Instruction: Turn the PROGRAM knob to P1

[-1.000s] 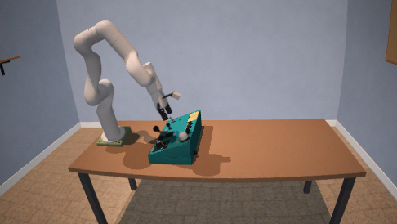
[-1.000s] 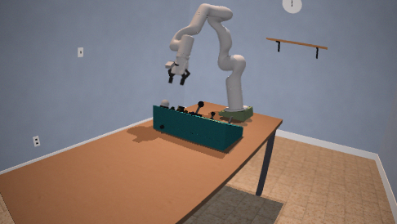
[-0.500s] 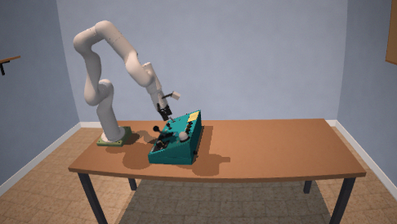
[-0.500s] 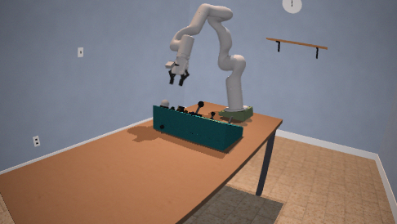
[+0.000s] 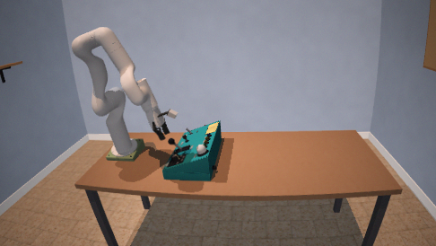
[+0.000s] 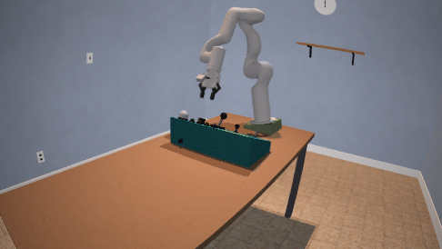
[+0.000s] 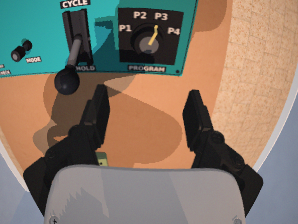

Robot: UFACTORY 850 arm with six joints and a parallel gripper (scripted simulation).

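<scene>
Right now my hand is 140 mm above the program knob and 60 mm short of it. Also, from my hand: teal console 180 mm to the left, 160 mm below, 60 mm ahead; cycle lever 130 mm below, 120 mm to the left, 10 mm ahead; mode knob 240 mm to the left, 140 mm below, 30 mm ahead.
</scene>
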